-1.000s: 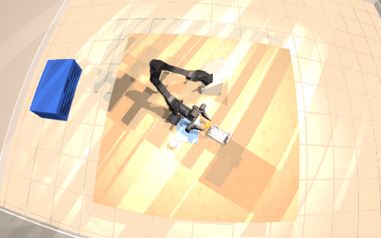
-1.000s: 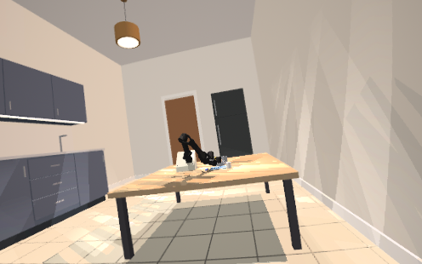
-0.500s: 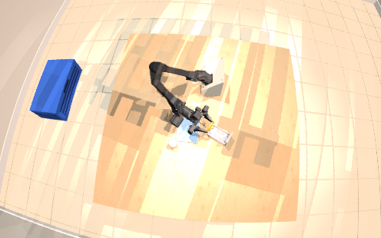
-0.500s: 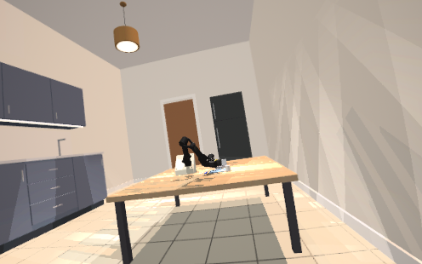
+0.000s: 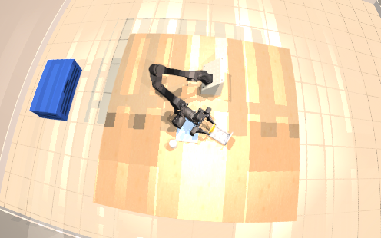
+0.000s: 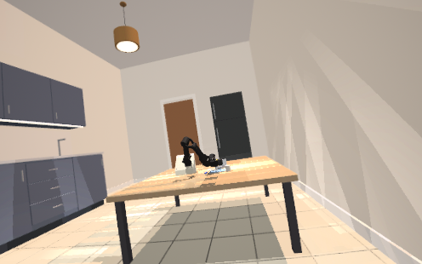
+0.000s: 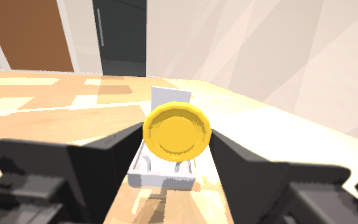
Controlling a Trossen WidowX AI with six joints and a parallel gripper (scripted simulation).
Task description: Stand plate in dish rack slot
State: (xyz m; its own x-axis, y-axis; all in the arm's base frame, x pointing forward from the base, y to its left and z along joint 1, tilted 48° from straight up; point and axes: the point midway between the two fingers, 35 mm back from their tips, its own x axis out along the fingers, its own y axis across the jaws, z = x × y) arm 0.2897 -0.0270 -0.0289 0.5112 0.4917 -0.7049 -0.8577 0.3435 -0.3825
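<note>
My gripper tip is now 1 cm short of the grey dish rack, 4 cm to the right of it and 4 cm above it. The rest, counted from my gripper tip: yellow plate 1 cm to the right; then white cup 9 cm ahead, 22 cm to the right, 4 cm below; then blue utensil 12 cm behind, 17 cm to the right, 6 cm below.
</note>
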